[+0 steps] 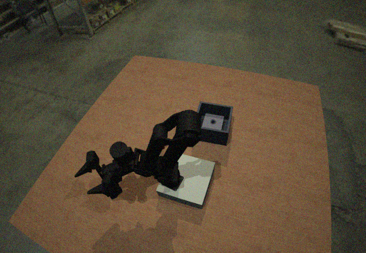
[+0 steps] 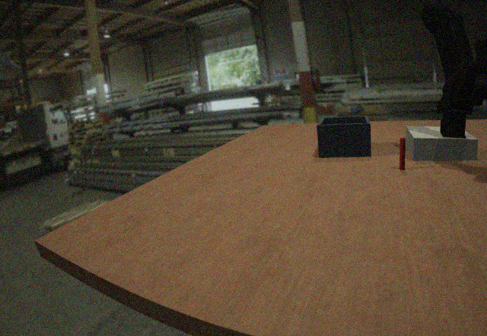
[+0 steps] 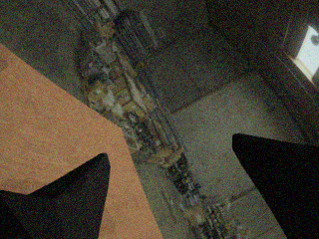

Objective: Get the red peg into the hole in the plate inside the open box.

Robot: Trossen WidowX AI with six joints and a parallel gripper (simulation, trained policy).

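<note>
My gripper tip is 36 cm short of the red peg, 9 cm to the left of it and 15 cm above it. Round my gripper tip: dark blue box (55 cm ahead, 25 cm to the right, 16 cm below); grey plate (55 cm ahead, 25 cm to the right, 15 cm below).
</note>
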